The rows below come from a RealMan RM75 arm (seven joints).
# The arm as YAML. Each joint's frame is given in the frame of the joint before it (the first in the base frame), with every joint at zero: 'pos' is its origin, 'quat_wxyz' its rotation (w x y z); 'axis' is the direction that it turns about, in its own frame. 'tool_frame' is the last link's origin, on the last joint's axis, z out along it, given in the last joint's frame.
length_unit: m
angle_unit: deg
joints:
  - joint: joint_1
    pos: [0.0, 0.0, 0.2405]
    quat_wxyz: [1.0, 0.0, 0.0, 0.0]
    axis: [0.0, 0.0, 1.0]
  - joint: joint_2
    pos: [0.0, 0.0, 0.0]
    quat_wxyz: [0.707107, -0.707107, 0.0, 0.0]
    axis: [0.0, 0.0, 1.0]
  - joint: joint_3
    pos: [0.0, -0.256, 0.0]
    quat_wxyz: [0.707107, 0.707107, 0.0, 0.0]
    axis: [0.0, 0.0, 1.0]
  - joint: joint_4
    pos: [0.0, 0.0, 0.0]
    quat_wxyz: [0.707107, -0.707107, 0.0, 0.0]
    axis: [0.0, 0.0, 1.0]
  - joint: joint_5
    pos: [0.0, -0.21, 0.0]
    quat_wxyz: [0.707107, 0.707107, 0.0, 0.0]
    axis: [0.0, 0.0, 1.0]
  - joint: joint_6
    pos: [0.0, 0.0, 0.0]
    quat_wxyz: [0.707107, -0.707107, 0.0, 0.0]
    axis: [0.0, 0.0, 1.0]
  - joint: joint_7
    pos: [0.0, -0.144, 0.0]
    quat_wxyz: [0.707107, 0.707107, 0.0, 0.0]
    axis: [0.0, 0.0, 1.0]
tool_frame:
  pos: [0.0, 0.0, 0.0]
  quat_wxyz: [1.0, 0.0, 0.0, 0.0]
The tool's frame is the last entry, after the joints.
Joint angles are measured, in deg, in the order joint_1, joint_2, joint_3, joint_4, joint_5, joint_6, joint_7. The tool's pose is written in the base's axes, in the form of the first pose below.
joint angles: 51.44, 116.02, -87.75, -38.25, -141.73, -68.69, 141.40
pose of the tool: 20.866 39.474 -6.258 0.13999 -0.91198 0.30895 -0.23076
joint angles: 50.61, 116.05, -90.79, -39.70, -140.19, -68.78, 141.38
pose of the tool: 20.704 38.908 -6.771 0.13122 -0.91667 0.29563 -0.23473
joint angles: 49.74, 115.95, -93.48, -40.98, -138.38, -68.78, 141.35
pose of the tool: 20.608 38.346 -7.218 0.12210 -0.92068 0.28651 -0.23525
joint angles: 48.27, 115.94, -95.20, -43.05, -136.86, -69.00, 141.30
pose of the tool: 20.503 37.730 -7.543 0.11384 -0.92476 0.28165 -0.22919
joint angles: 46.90, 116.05, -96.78, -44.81, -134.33, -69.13, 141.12
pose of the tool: 20.192 36.984 -8.076 0.10019 -0.92972 0.28117 -0.21570
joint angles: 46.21, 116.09, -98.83, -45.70, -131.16, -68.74, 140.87
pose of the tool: 19.728 36.326 -8.746 0.08545 -0.93479 0.27943 -0.20195
